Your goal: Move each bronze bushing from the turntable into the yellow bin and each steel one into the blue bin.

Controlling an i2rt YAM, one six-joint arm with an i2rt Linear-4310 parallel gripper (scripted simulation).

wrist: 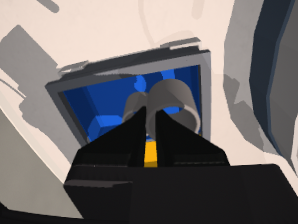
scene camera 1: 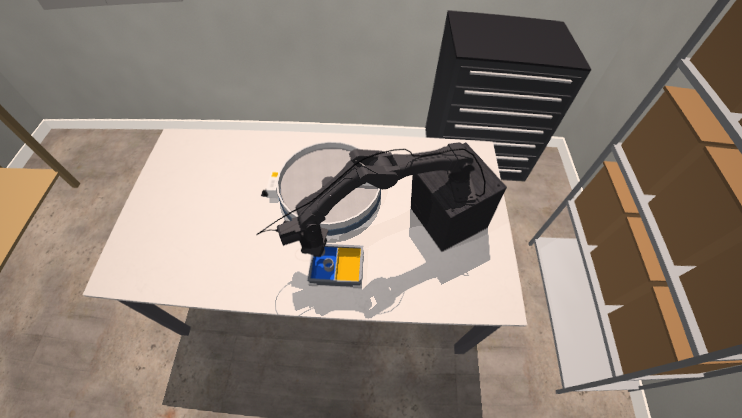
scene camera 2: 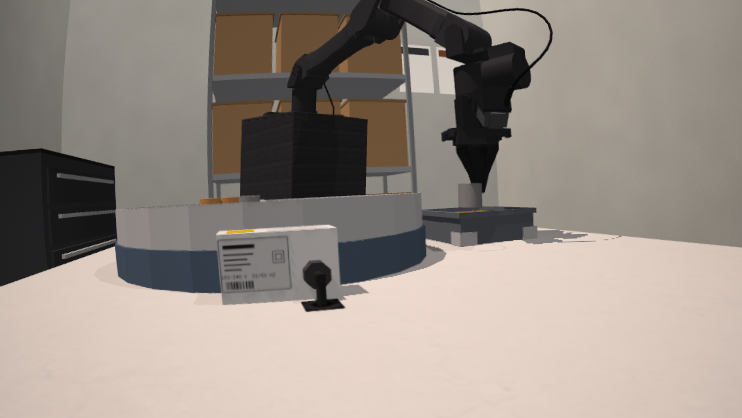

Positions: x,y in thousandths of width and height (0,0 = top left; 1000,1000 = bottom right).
Labels:
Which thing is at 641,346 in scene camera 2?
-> My gripper.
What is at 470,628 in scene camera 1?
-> A yellow bin.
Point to a blue bin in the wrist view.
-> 334,484

